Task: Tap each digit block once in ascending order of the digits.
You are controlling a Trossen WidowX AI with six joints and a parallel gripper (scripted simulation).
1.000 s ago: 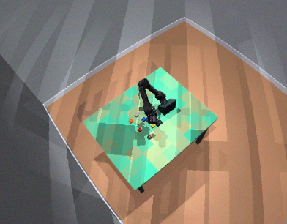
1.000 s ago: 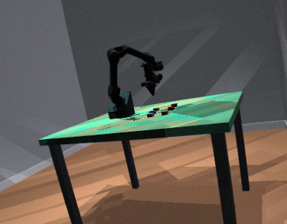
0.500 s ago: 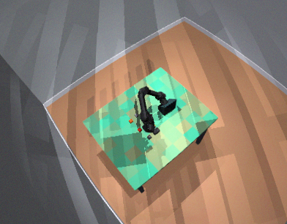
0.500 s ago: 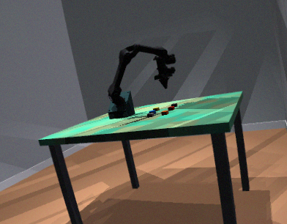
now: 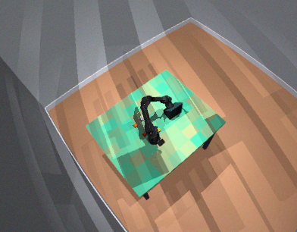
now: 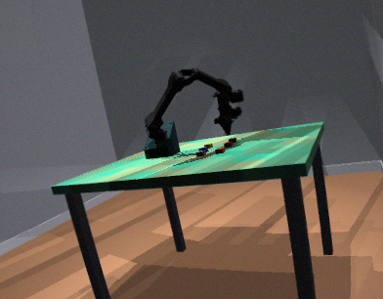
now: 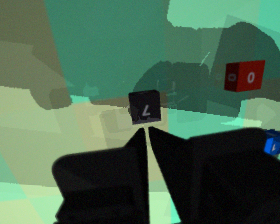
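The black block lies 2 cm ahead of my gripper tip and 3 cm below it. From my gripper tip the other things lie so: blue block 6 cm behind, 19 cm to the right, 3 cm below; yellow block 9 cm behind, 7 cm to the right, 3 cm below; red block 4 cm ahead, 12 cm to the right, 3 cm below.
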